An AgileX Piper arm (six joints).
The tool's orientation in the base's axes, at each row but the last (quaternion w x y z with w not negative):
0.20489 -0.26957 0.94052 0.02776
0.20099 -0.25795 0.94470 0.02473
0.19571 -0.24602 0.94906 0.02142
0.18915 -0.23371 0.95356 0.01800
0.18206 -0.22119 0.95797 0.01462
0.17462 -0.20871 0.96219 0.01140
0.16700 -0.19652 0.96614 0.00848
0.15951 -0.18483 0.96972 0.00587
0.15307 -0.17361 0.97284 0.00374
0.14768 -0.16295 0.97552 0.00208
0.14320 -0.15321 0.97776 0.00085
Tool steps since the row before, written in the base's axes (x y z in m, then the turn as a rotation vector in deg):
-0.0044 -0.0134 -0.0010 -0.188 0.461 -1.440
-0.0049 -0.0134 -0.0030 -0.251 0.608 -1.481
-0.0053 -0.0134 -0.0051 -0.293 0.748 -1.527
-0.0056 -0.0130 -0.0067 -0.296 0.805 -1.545
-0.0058 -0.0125 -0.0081 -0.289 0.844 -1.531
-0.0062 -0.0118 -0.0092 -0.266 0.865 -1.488
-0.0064 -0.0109 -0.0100 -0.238 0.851 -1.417
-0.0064 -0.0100 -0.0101 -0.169 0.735 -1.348
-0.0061 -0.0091 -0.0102 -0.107 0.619 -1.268
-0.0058 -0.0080 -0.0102 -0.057 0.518 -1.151
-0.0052 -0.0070 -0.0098 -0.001 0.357 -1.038
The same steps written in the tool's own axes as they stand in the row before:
0.0104 -0.0091 -0.0029 0.493 0.575 1.322
0.0114 -0.0090 -0.0011 0.488 0.736 1.359
0.0123 -0.0090 0.0010 0.475 0.881 1.405
0.0128 -0.0087 0.0026 0.459 0.934 1.428
0.0130 -0.0084 0.0042 0.432 0.965 1.422
0.0131 -0.0078 0.0055 0.390 0.973 1.391
0.0129 -0.0071 0.0065 0.348 0.946 1.332
0.0123 -0.0065 0.0069 0.307 0.810 1.279
0.0116 -0.0060 0.0074 0.266 0.676 1.214
0.0107 -0.0053 0.0077 0.220 0.559 1.111
0.0096 -0.0047 0.0076 0.185 0.384 1.011

